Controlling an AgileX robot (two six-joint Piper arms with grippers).
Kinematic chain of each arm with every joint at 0, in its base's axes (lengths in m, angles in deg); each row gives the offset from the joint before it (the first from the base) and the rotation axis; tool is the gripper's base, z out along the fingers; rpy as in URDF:
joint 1: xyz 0 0 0.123 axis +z
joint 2: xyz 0 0 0 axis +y
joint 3: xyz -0.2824 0 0.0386 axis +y
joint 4: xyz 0.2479 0 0.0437 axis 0.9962 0 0.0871
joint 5: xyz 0 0 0 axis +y
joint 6: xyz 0.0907 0 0.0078 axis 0.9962 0 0.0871
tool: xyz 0 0 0 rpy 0 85 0
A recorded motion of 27 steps. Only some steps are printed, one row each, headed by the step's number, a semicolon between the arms.
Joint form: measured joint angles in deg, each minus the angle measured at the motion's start. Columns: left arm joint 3, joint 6, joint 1, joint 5, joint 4, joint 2; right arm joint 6, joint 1, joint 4, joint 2, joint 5, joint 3.
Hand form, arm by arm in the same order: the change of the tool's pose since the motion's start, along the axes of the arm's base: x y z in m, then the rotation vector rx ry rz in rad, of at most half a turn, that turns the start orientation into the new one. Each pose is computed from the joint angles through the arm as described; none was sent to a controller.
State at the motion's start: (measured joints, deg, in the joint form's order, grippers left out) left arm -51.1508 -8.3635 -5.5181 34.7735 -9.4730 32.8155; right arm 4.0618 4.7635 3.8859 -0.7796 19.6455 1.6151
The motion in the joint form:
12: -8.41 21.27 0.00 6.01 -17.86 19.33; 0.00 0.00 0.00 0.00 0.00 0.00
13: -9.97 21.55 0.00 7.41 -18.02 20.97; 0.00 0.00 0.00 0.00 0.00 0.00
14: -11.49 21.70 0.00 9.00 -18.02 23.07; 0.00 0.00 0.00 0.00 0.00 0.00
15: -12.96 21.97 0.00 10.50 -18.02 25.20; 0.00 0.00 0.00 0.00 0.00 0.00
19: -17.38 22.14 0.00 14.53 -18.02 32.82; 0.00 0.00 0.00 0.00 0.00 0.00
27: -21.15 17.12 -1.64 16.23 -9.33 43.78; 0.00 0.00 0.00 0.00 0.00 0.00
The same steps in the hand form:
12: 0.0797 -0.0266 -0.0023 0.0809 0.2093 -0.2413; 0.0000 0.0000 0.0000 0.0000 0.0000 0.0000
13: 0.0856 -0.0281 -0.0004 0.0857 0.2305 -0.2552; 0.0000 0.0000 0.0000 0.0000 0.0000 0.0000
14: 0.0938 -0.0297 -0.0008 0.0911 0.2641 -0.2695; 0.0000 0.0000 0.0000 0.0000 0.0000 0.0000
15: 0.1022 -0.0313 -0.0017 0.0980 0.2971 -0.2839; 0.0000 0.0000 0.0000 0.0000 0.0000 0.0000
19: 0.1342 -0.0364 -0.0107 0.1055 0.4136 -0.3207; 0.0000 0.0000 0.0000 0.0000 0.0000 0.0000
27: 0.1827 -0.0400 -0.0451 0.1814 0.5989 -0.2792; 0.0000 0.0000 0.0000 0.0000 0.0000 0.0000

